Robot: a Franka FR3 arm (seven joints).
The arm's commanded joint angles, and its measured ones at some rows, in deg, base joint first. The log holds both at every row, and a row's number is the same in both.
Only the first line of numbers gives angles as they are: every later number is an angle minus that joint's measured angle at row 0.
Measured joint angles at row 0: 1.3, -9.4, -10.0, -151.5, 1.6, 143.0, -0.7
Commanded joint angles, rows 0 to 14: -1.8, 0.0, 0.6, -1.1, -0.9, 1.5, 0.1; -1.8, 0.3, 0.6, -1.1, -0.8, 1.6, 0.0; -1.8, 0.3, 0.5, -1.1, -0.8, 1.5, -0.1; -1.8, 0.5, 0.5, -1.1, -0.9, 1.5, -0.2; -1.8, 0.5, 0.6, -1.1, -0.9, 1.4, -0.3; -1.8, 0.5, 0.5, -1.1, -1.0, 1.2, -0.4; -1.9, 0.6, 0.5, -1.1, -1.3, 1.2, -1.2; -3.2, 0.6, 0.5, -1.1, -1.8, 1.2, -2.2; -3.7, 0.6, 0.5, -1.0, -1.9, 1.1, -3.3; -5.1, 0.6, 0.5, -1.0, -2.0, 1.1, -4.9; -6.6, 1.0, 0.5, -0.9, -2.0, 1.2, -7.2; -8.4, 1.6, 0.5, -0.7, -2.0, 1.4, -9.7; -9.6, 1.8, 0.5, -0.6, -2.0, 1.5, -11.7; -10.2, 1.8, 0.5, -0.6, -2.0, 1.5, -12.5; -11.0, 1.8, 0.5, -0.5, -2.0, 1.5, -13.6
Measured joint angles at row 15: -7.0, -0.5, 0.2, 0.1, -0.9, 0.1, -9.3
